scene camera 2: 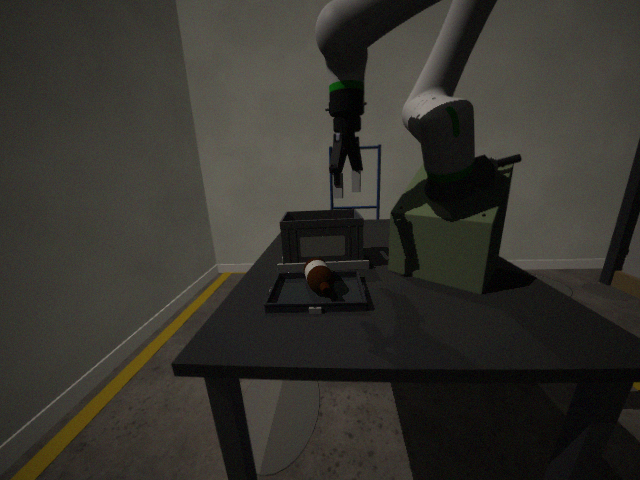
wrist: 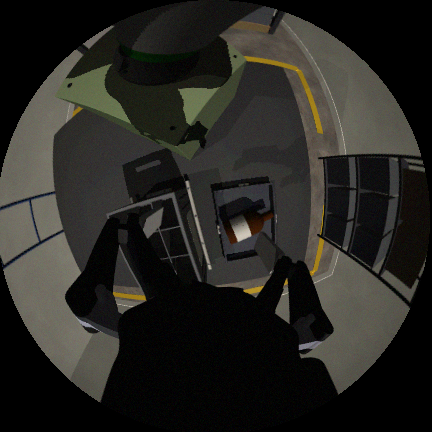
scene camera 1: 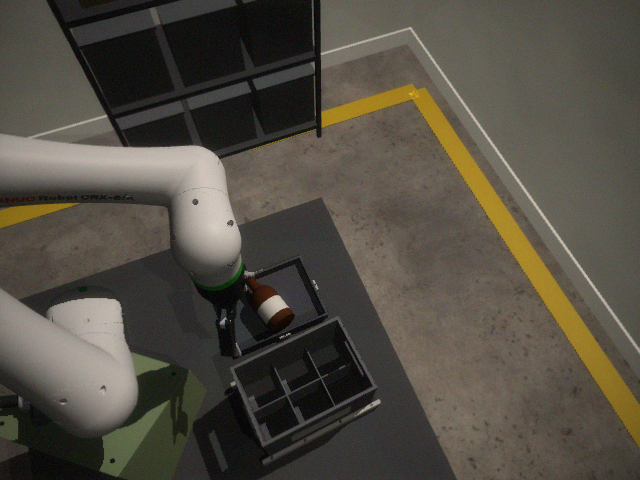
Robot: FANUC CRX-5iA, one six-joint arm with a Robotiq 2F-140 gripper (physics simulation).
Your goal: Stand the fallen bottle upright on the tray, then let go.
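Places are measured from the arm's base along level axes (x back, y up, z left), in centimetres.
Where they show: gripper, fingertip midpoint: (scene camera 2: pixel 347 194) (wrist: pixel 210 228) (scene camera 1: pixel 238 321); arm's base at its link origin: (scene camera 2: pixel 450 187) (wrist: pixel 156 53).
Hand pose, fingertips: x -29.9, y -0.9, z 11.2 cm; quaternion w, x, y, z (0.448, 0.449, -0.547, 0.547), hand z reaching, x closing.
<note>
Each offset is from my fingertips to the top centre of the thing. Level surfaces: height alone.
The brown bottle @[dx -5.7, dy -18.1, dz +12.6 cm] (scene camera 1: pixel 264 294) (scene camera 2: pixel 320 280) (wrist: pixel 255 221) with a white label lies on its side in the shallow dark tray @[dx -6.8, dy -23.4, dz +13.2 cm] (scene camera 1: pixel 313 291) (scene camera 2: pixel 289 307) (wrist: pixel 242 256). Its base points towards the crate and its neck lies near the tray's far side from the crate. My gripper (scene camera 1: pixel 243 313) (scene camera 2: pixel 347 187) (wrist: pixel 210 228) is open and empty, with its fingers pointing down. It hangs high above the crate and tray, apart from the bottle. In the wrist view one fingertip overlaps the tray's lower right part. In scene camera 1 the arm hides the tray's left part.
A taller grey crate @[dx -11.8, dy -8.4, dz -12.4 cm] (scene camera 1: pixel 330 418) (scene camera 2: pixel 323 246) (wrist: pixel 186 230) with dividers stands close beside the tray. The arm's green base block (scene camera 1: pixel 160 392) (scene camera 2: pixel 444 248) (wrist: pixel 215 117) stands on the same table @[dy -25.9 cm] (scene camera 1: pixel 392 392) (scene camera 2: pixel 413 335). A shelf rack (scene camera 1: pixel 318 98) stands beyond the table.
</note>
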